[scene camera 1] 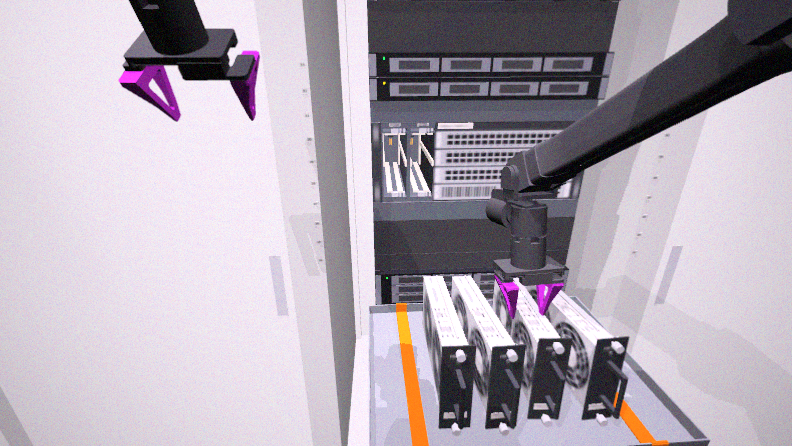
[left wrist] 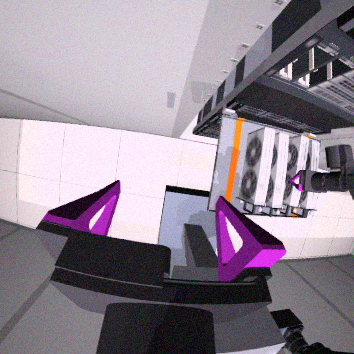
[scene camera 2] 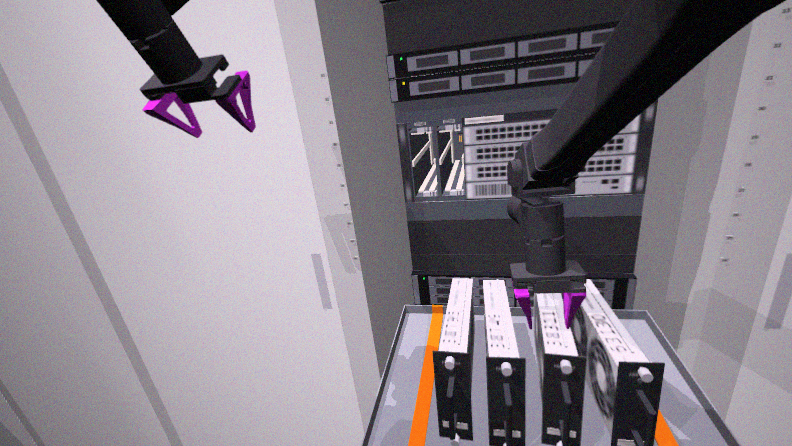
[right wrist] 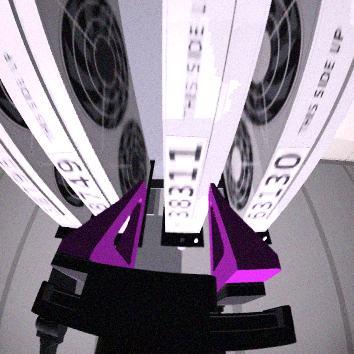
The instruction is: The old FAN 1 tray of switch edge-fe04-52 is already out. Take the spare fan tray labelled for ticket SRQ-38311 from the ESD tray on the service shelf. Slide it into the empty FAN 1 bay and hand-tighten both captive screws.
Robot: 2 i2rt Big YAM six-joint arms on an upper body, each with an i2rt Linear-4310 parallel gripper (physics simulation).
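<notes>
The spare fan tray labelled 38311 (scene camera 1: 534, 321) (scene camera 2: 558, 337) (right wrist: 184, 150) stands upright, third from the left in the grey ESD tray (scene camera 1: 387, 387) (scene camera 2: 400, 376) (left wrist: 221, 165). My right gripper (scene camera 1: 527, 315) (scene camera 2: 548, 327) (right wrist: 176, 186) is part-way open, pointing down over it. In the right wrist view its fingers are on either side of the label end, with a gap on each side. Two open bays (scene camera 1: 394, 160) (scene camera 2: 423, 160) are at the left of the switch chassis; their FAN numbers are not readable. My left gripper (scene camera 1: 215, 119) (scene camera 2: 226, 133) (left wrist: 169, 192) is open and empty, high at the left.
Spare 38749 (scene camera 1: 486, 321) (scene camera 2: 501, 332) (right wrist: 82, 175) and spare 63130 (scene camera 1: 581, 318) (scene camera 2: 617, 332) (right wrist: 287, 165) stand close on either side. Another spare (scene camera 1: 446, 321) (scene camera 2: 458, 326) is leftmost. White cabinet panels flank the rack. The right arm crosses in front of the chassis.
</notes>
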